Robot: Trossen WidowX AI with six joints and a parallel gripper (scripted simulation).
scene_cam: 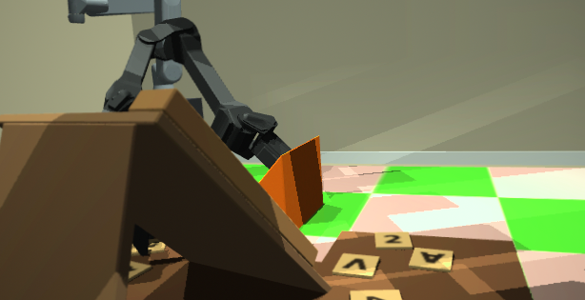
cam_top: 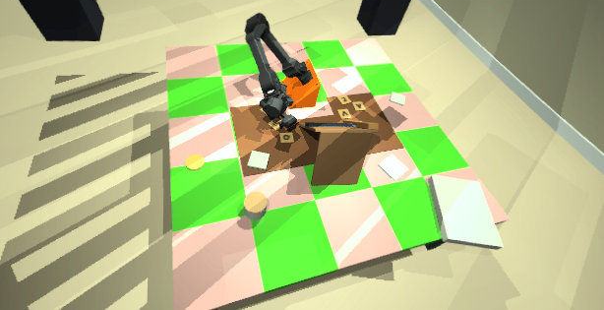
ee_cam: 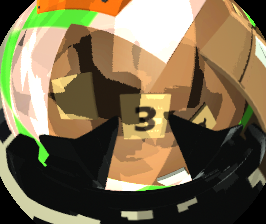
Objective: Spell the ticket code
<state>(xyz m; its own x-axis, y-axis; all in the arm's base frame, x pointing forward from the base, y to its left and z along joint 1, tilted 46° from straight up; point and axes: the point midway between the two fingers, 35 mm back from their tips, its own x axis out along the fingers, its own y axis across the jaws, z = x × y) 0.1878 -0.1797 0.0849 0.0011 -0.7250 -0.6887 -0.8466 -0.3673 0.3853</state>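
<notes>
My gripper tip is right at the tan tile. Also, from my gripper tip: ticket (210 mm to the left, 100 mm ahead, 80 mm above); then white slab (650 mm to the left, 570 mm ahead, 20 mm above).
</notes>
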